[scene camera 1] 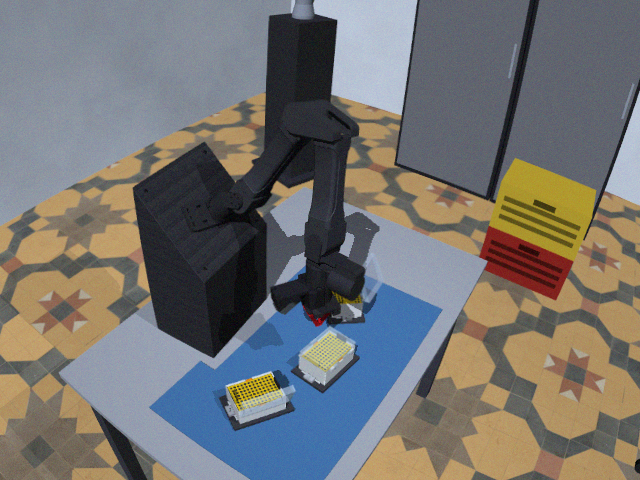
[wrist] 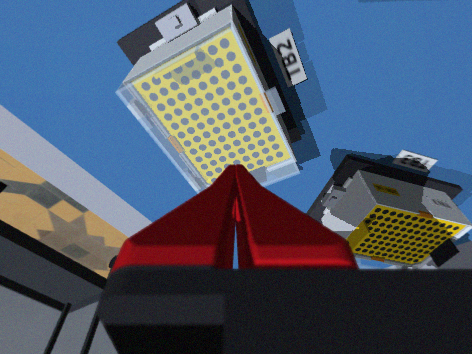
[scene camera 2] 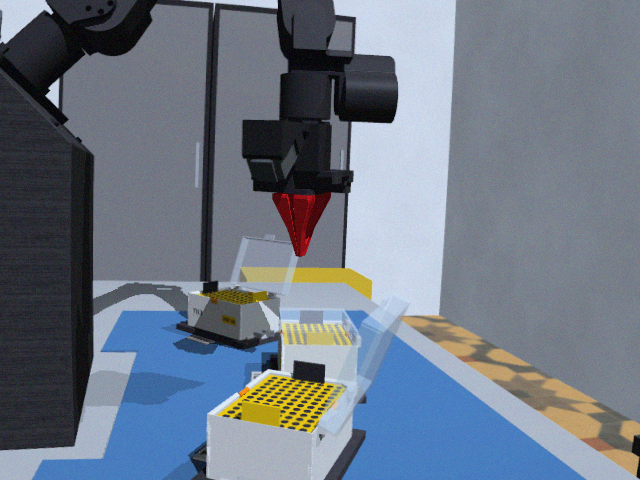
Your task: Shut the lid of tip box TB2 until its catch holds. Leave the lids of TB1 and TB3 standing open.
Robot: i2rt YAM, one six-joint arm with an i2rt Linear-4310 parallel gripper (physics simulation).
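My gripper (scene camera 2: 300, 255). Blue mat (wrist: 376, 85), TB2 label (wrist: 283, 44), my gripper (wrist: 235, 176).
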